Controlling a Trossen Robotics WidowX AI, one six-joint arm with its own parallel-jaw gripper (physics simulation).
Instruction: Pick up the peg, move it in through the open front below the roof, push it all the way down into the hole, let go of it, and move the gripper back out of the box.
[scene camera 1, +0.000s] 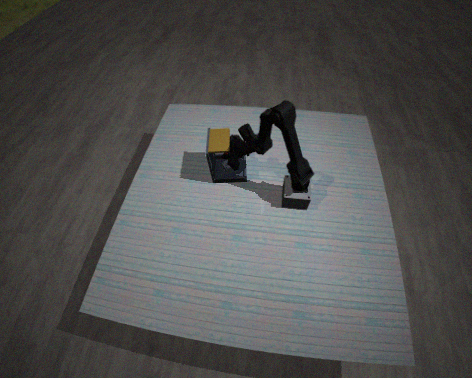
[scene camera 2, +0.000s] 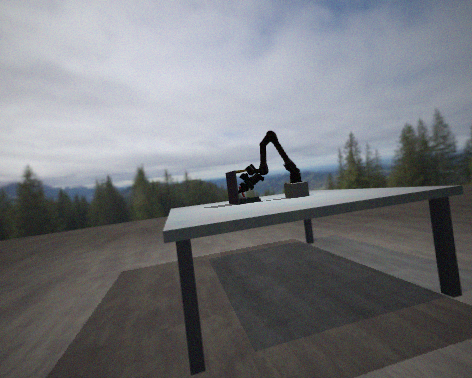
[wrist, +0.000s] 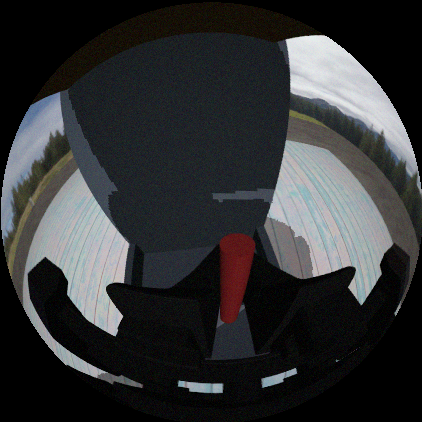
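Seen in the pictures: gripper, between the fingertips: (scene camera 1: 222, 156) (wrist: 228, 249); arm's base, origin of its link: (scene camera 1: 299, 186) (scene camera 2: 296, 182).
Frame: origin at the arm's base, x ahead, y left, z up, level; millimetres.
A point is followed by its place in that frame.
Observation:
The red peg (wrist: 235, 287) {y -191, x 326, z -2 mm} (scene camera 2: 243, 193) {y -183, x 318, z -34 mm} stands between my fingertips, its wider-looking end towards the top of the wrist view. My gripper (wrist: 228, 249) {y -194, x 359, z -27 mm} (scene camera 1: 233, 161) is shut on the peg, inside the open front of the box and below its roof. The box has a yellow roof (scene camera 1: 219, 140) {y -159, x 352, z 126 mm}, dark underneath in the wrist view (wrist: 200, 19), a tall dark back wall (wrist: 190, 130) {y -177, x 399, z 43 mm} (scene camera 2: 232, 188) {y -149, x 408, z 11 mm} and a dark base (scene camera 1: 230, 177) {y -93, x 315, z -64 mm} (wrist: 172, 267) {y -134, x 374, z -91 mm}. The hole does not show in the wrist view; the peg and fingers cover part of the base. Whether the peg's lower end touches anything cannot be told.
The box stands on the pale striped table (scene camera 1: 240, 260) {y 303, x 258, z -98 mm} (scene camera 2: 320, 204) {y 556, x 287, z -98 mm}. The arm's grey mount (scene camera 1: 296, 201) {y 62, x 16, z -28 mm} (scene camera 2: 297, 190) {y 59, x 40, z -53 mm} stands to the right of the box. The roof hangs over the gripper, and the back wall rises beyond the fingers. Shadows lie on the table beside the box.

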